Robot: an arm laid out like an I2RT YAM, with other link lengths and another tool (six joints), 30 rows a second.
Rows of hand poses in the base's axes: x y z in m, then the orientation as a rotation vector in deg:
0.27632 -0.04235 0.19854 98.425 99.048 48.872
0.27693 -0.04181 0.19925 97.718 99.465 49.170
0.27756 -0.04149 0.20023 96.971 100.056 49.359
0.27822 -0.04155 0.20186 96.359 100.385 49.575
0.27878 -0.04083 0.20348 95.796 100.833 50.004
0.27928 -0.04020 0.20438 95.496 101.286 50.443
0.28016 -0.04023 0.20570 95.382 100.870 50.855
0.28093 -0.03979 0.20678 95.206 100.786 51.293
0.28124 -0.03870 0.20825 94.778 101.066 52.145
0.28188 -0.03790 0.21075 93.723 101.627 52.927
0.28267 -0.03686 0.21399 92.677 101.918 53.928
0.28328 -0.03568 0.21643 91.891 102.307 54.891
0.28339 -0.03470 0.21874 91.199 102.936 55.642
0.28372 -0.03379 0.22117 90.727 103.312 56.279
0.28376 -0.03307 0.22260 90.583 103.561 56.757
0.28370 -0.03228 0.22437 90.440 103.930 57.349
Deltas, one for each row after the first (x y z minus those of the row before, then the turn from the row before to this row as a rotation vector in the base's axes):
0.00061 0.00054 0.00071 -0.149 -0.271 0.575
0.00063 0.00032 0.00098 -0.220 -0.161 0.670
0.00066 -0.00006 0.00163 -0.155 -0.236 0.468
0.00056 0.00072 0.00162 0.028 -0.198 0.594
0.00050 0.00063 0.00090 0.179 -0.039 0.518
0.00088 -0.00003 0.00132 0.169 -0.421 -0.111
0.00077 0.00044 0.00108 0.188 -0.273 0.132
0.00031 0.00109 0.00147 0.367 -0.325 0.572
0.00064 0.00080 0.00250 0.019 -0.515 0.930
0.00079 0.00104 0.00324 0.154 -0.715 0.823
0.00061 0.00118 0.00244 0.277 -0.484 0.798
0.00011 0.00098 0.00231 0.205 -0.229 0.859
0.00033 0.00091 0.00243 0.223 -0.213 0.591
0.00004 0.00072 0.00143 0.271 -0.049 0.357
-0.00006 0.00079 0.00177 0.358 -0.001 0.470

